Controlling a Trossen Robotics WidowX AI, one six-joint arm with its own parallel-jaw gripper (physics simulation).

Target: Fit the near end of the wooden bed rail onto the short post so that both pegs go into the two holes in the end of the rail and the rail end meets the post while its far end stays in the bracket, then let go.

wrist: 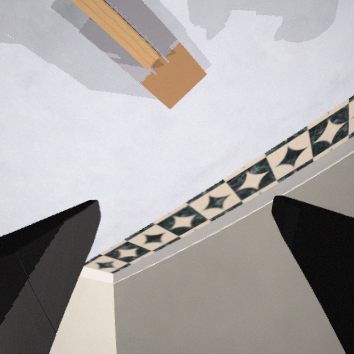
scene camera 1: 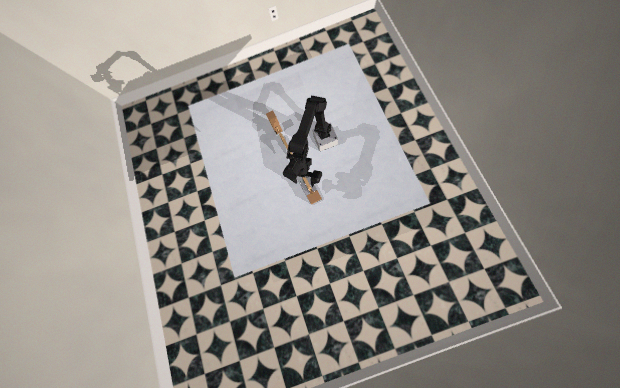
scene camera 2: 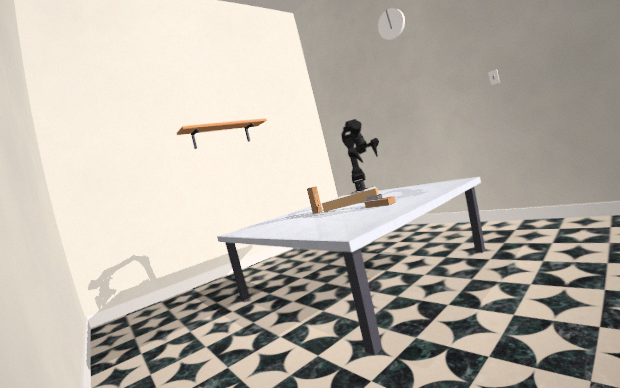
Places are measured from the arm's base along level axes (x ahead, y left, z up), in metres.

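Pixels of known places: gripper, fingertip midpoint: (wrist: pixel 187 206) (scene camera 1: pixel 304 184) (scene camera 2: pixel 370 159); arm's base at its link origin: (scene camera 1: pixel 324 133) (scene camera 2: pixel 361 189).
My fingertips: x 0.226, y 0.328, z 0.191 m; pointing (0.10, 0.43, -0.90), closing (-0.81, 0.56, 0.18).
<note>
Ahead of a thing's pixels: the offset from my fingertips to its top centre. "pt": to the spot under its first point. Level surfaces: height alone.
The short post @(pt 0.491 m right, 0.053 m ahead, 0.122 m down) (scene camera 1: pixel 273 121) (scene camera 2: pixel 313 200) stands upright toward the cream wall. The wooden bed rail (scene camera 1: pixel 284 141) (scene camera 2: pixel 350 199) (wrist: pixel 117 34) slopes. Its near end is low beside the post with a small gap; its far end is higher, at the grey bracket (scene camera 2: pixel 374 197) on a wooden block @(0.016 m right, 0.018 m back, 0.235 m down) (scene camera 1: pixel 314 198) (scene camera 2: pixel 388 201) (wrist: pixel 175 82). Whether the rail sits fully in the bracket is hard to tell. The pegs and holes are too small to make out. My gripper (scene camera 1: pixel 303 176) (scene camera 2: pixel 369 157) (wrist: pixel 187 206) is open and empty, high above the table near the bracket end, touching neither rail nor post.
The white table @(0.270 m down) (scene camera 1: pixel 250 220) (scene camera 2: pixel 310 234) carries these parts and the arm's base (scene camera 1: pixel 328 144). The arm reaches over the rail and hides its middle in scene camera 1. Arm shadows fall across the table. A wall shelf (scene camera 2: pixel 222 126) hangs behind, away from the arm.
</note>
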